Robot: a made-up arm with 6 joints.
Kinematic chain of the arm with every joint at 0, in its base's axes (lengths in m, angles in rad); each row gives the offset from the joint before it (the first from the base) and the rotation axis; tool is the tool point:
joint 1: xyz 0 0 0.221 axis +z
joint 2: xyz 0 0 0 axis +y
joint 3: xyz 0 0 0.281 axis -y
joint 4: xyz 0 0 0 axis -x
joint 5: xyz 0.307 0 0 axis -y
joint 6: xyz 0 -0.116 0 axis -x
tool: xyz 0 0 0
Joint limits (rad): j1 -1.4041..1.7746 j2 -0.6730..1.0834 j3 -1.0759..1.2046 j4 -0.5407..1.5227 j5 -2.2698..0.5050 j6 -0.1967..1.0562
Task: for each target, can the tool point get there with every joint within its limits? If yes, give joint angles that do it. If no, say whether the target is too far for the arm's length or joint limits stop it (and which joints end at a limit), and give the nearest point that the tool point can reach.
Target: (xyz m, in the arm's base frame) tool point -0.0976 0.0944 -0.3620
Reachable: no: joint limits stop it (at a limit: joint 1, joint 2, joint 4) | nearest point -0.0324 0.1842 0.0303 | short by 0.408 m
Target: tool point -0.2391 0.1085 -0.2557
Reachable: no: joint limits stop it (at a limit: joint 1, joint 2, joint 4) | nearest point -0.0347 0.1954 0.0283 | short by 0.361 m
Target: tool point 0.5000 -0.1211 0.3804
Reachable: yes | joints -0.0143 0.7755 0.7113 -0.1869 -2.0500 0.8478
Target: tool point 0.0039 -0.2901 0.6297
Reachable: yes | joints -1.1635 -0.0463 0.2756 0.2843 -1.0116 0.7817
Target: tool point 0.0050 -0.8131 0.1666
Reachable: no: too far | nearest point 0.0214 -0.5562 0.2507 | short by 0.271 m
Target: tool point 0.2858 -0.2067 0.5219
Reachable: yes | joints -0.3038 0.0950 0.0623 0.2721 -0.5314 0.3583
